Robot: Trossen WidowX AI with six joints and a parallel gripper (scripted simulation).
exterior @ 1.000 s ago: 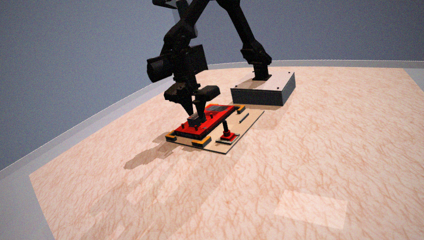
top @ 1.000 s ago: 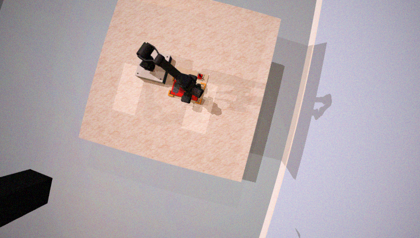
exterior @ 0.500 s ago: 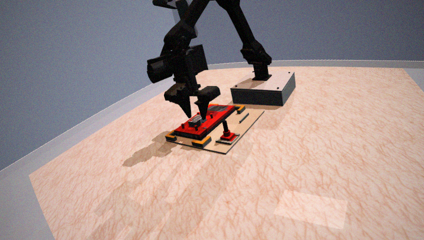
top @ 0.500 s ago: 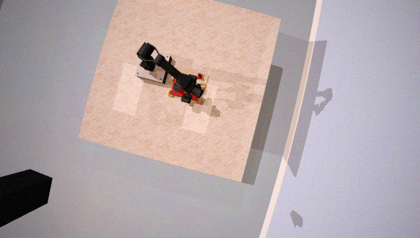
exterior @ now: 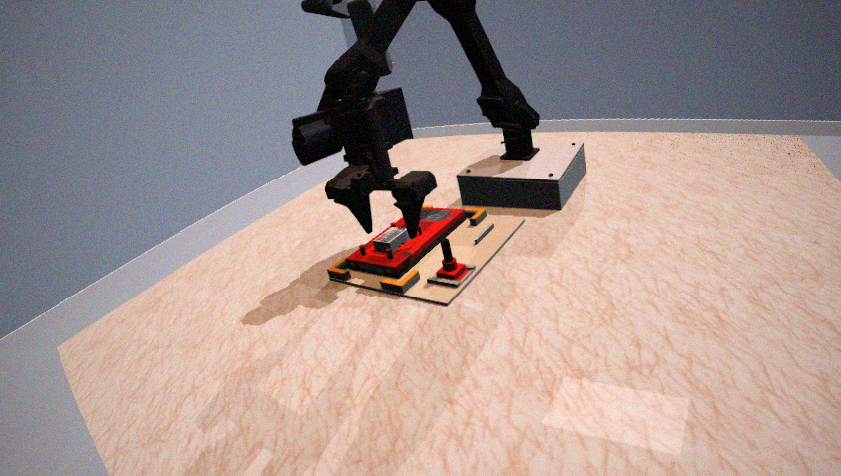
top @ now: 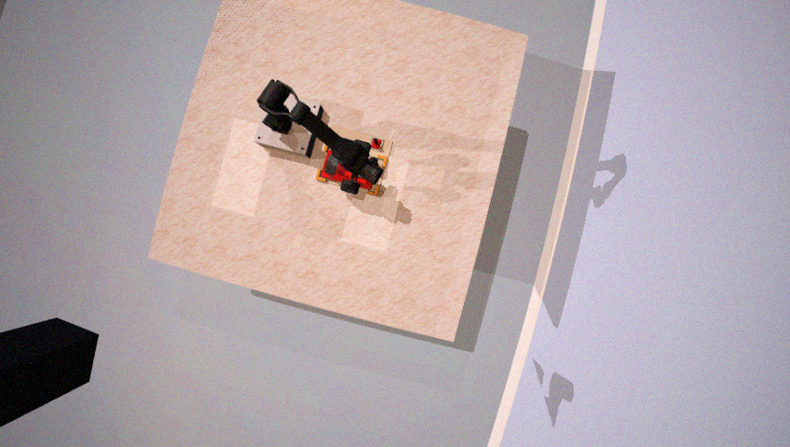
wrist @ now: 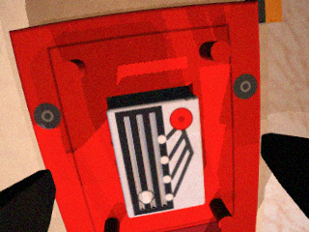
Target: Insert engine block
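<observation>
Now: gripper tip 20 mm above the engine block.
</observation>
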